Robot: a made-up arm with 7 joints. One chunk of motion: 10 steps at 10 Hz.
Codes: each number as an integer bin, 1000 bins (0 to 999) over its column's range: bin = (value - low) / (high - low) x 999, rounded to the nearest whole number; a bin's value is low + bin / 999 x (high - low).
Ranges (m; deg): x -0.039..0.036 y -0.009..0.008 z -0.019..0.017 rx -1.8..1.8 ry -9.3..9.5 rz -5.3..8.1
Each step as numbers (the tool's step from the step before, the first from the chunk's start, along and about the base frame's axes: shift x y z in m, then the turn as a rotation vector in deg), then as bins.
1 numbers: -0.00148 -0.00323 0.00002 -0.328 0.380 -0.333
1 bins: 500 339 528 408 514 370
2 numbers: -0.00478 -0.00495 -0.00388 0.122 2.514 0.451
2 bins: 456 238 420 533 628 429
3 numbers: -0.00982 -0.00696 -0.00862 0.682 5.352 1.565
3 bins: 389 120 288 689 779 512
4 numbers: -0.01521 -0.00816 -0.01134 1.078 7.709 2.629
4 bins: 317 49 213 799 904 591
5 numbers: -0.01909 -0.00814 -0.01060 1.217 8.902 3.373
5 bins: 265 51 233 837 967 647
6 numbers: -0.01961 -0.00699 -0.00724 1.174 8.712 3.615
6 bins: 258 118 326 825 957 665
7 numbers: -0.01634 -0.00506 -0.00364 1.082 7.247 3.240
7 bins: 302 232 426 800 879 637
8 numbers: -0.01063 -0.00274 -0.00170 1.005 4.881 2.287
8 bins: 378 368 480 778 754 566
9 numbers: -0.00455 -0.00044 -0.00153 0.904 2.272 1.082
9 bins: 459 503 485 750 615 476
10 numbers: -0.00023 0.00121 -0.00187 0.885 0.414 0.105
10 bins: 516 600 475 745 516 403
